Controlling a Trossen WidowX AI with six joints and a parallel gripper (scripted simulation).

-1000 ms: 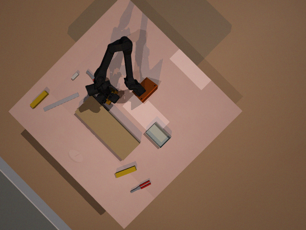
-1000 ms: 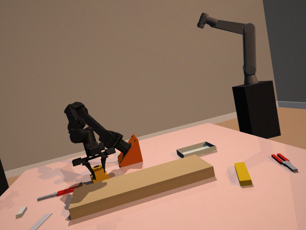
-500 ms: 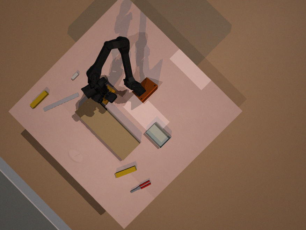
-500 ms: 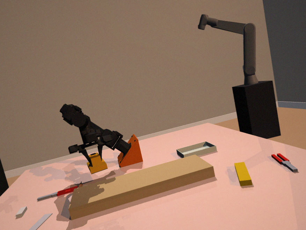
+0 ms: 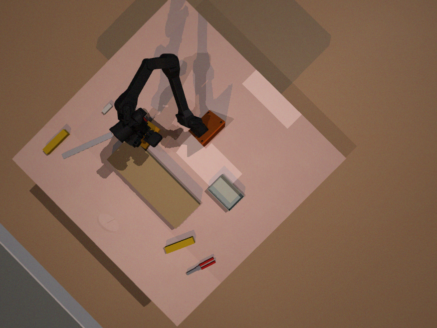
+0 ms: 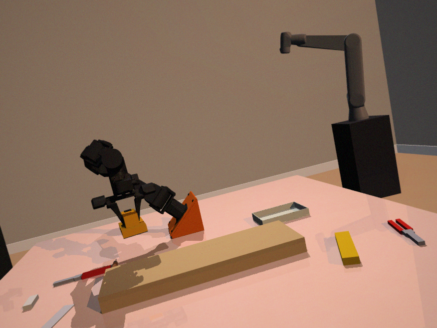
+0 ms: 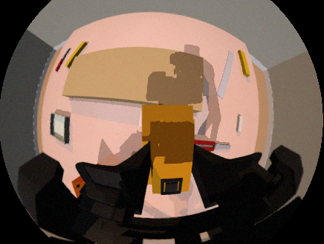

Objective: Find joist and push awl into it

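Right now the indicator window is 4 cm behind my gripper tip, 1 cm to the right of it and 3 cm above it. From my gripper tip the other things lie so: grey bar 31 cm ahead, 21 cm to the right, 13 cm below; awl 3 cm behind, 9 cm to the right, 12 cm below; stud finder 2 cm behind, 1 cm to the right, 2 cm above.
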